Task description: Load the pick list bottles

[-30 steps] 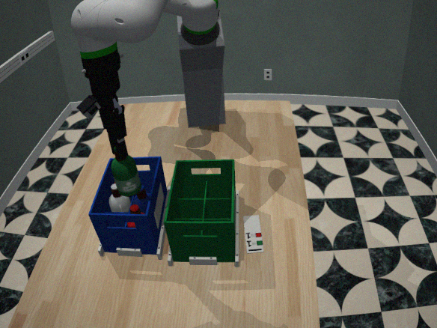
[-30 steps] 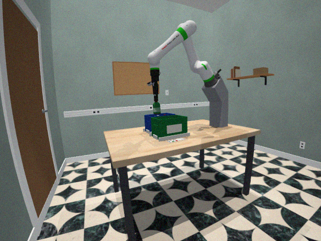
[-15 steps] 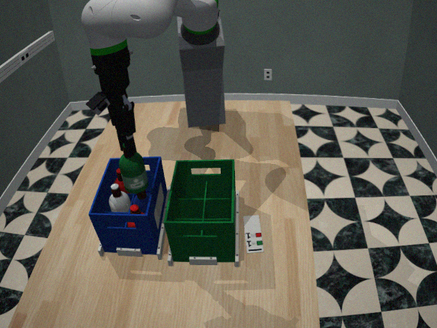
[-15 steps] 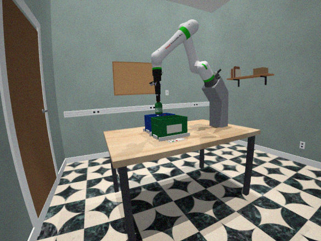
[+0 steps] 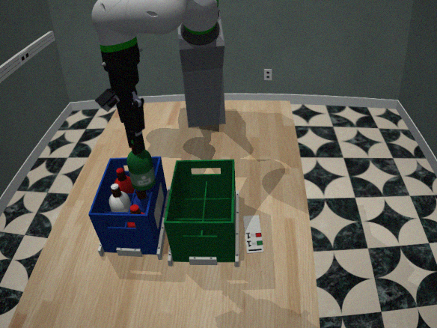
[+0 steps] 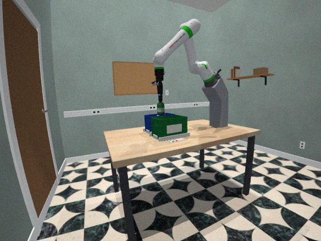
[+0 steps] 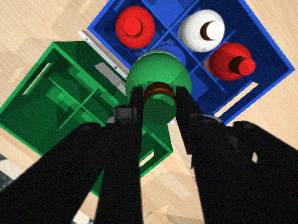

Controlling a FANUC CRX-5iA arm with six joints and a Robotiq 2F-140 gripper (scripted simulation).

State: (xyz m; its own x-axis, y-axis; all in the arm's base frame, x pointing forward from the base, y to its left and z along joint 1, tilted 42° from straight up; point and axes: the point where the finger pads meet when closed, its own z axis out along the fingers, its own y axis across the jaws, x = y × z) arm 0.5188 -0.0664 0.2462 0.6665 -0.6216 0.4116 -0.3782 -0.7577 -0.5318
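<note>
Right now the green bottle is 8 cm below my hand. From my hand the other things lie so: blue bottle: 26 cm below, 3 cm to the right, 1 cm behind; white bottle: 26 cm below, 11 cm to the right, 1 cm ahead; blue crate: 27 cm below, 7 cm to the right.
</note>
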